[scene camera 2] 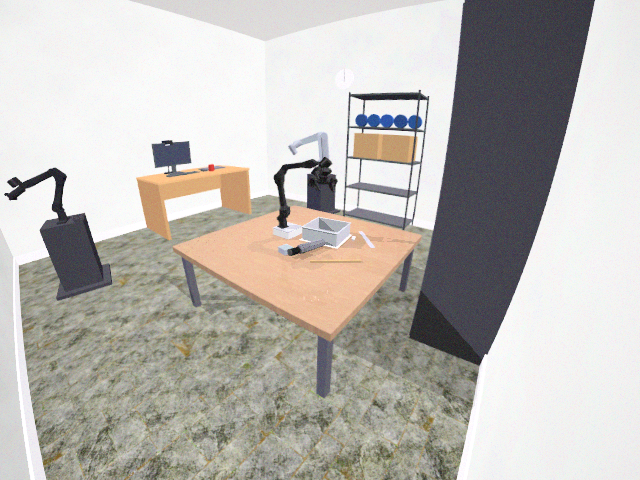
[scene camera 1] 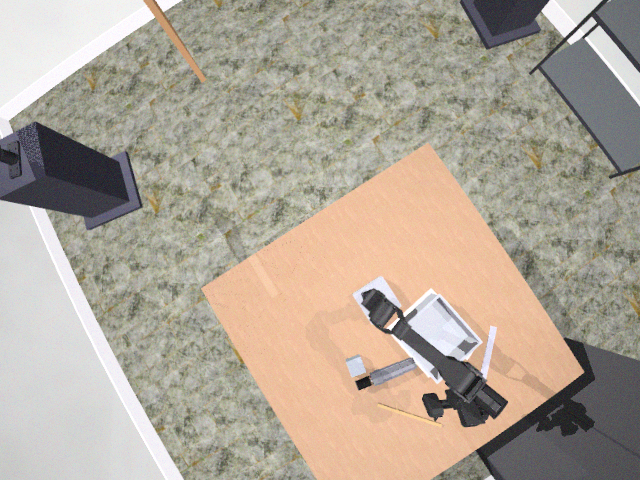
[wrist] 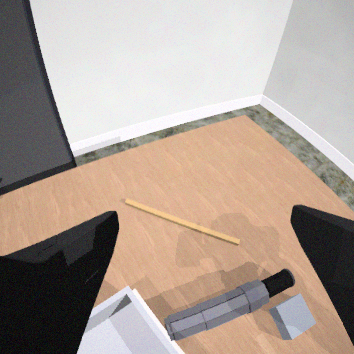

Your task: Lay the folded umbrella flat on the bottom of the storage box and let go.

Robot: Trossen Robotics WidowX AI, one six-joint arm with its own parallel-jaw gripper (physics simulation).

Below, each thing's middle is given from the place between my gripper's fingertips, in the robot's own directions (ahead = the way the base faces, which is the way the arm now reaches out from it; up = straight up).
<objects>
Now: the white storage box (scene camera 1: 434,319) 33 cm below my hand, 14 cm to the left of it and 13 cm behind it. Also, from my hand: small grey-blue block (wrist: 291,316) 36 cm below, 23 cm to the right, 12 cm behind.
</objects>
